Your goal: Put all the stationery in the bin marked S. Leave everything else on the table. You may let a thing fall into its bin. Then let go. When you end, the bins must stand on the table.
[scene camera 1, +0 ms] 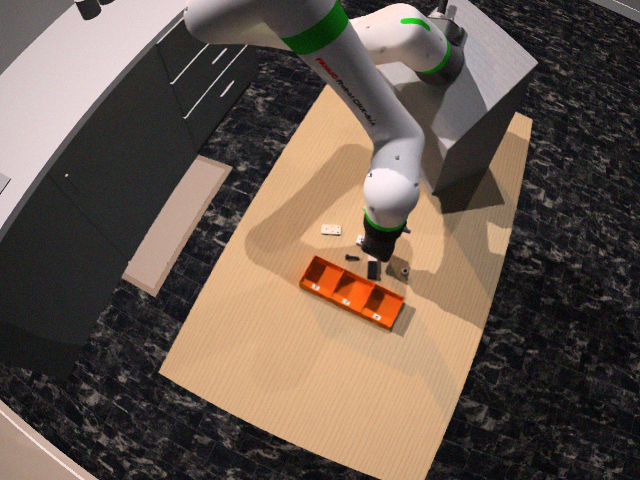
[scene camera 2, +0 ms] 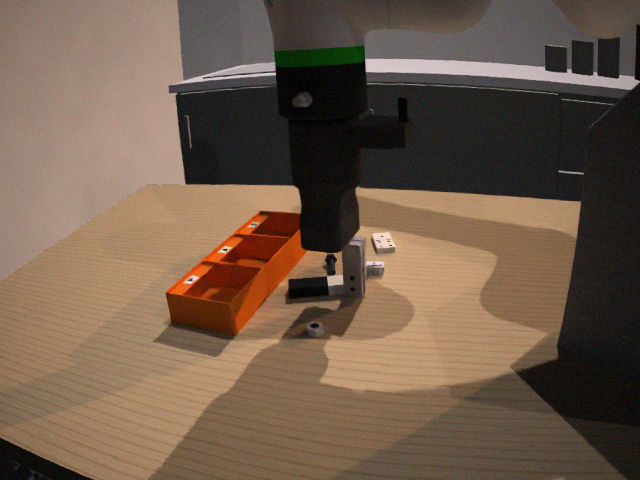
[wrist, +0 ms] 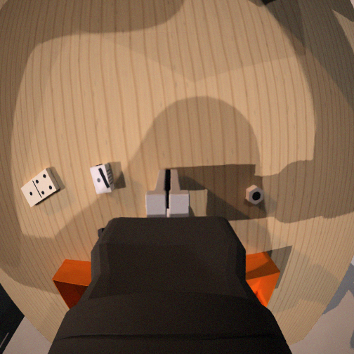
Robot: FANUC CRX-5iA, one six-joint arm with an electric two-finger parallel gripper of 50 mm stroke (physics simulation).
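Places are measured from the arm's base along level axes (x right, y down, z ahead), in metres.
Pixels of known places: gripper, between the fingertips: (scene camera 2: 355, 292); arm's base, origin of its link: (scene camera 1: 438, 60).
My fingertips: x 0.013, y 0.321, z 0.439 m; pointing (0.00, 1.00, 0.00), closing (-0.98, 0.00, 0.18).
Note:
For each thing: its top centre in the pictures, then the offset to it from my fingertips.
- eraser, centre of its top: (scene camera 2: 316, 281) (scene camera 1: 372, 265) dx +0.005, dy -0.010, dz +0.045 m
- small pale sharpener, centre of its top: (scene camera 2: 373, 263) (scene camera 1: 360, 239) dx +0.059, dy -0.008, dz -0.015 m
- dark screw, centre of its top: (scene camera 2: 331, 259) (scene camera 1: 352, 256) dx +0.062, dy -0.010, dz +0.039 m
- white domino, centre of its top: (scene camera 2: 383, 239) (scene camera 1: 331, 229) dx +0.141, dy -0.004, dz -0.019 m
- hex nut, centre of its top: (scene camera 2: 314, 325) (scene camera 1: 405, 270) dx -0.081, dy -0.005, dz +0.030 m
My gripper (scene camera 2: 354, 286) (wrist: 167, 180) is shut and empty, low over the table. The eraser (scene camera 1: 372, 269) (scene camera 2: 308, 287), white with a black sleeve, lies on the table between the fingers and the bins; its white end is right by the fingertips in scene camera 2. Whether they touch I cannot tell. The gripper body hides the eraser in the wrist view. A small pale sharpener (scene camera 1: 359, 240) (scene camera 2: 375, 268) (wrist: 102, 179) lies on the far side of the fingers. Three joined orange bins (scene camera 1: 329, 296) (scene camera 2: 201, 312) (wrist: 75, 271) stand upright; their label letters are too small to read surely.
A dark screw (scene camera 1: 352, 257) (scene camera 2: 331, 264) lies between sharpener and bins. A white domino (scene camera 1: 331, 229) (scene camera 2: 383, 242) (wrist: 40, 187) lies beyond the sharpener. A hex nut (scene camera 1: 405, 271) (scene camera 2: 314, 329) (wrist: 254, 195) lies on the eraser's other side. The grey robot pedestal (scene camera 1: 473, 134) stands at one table end.

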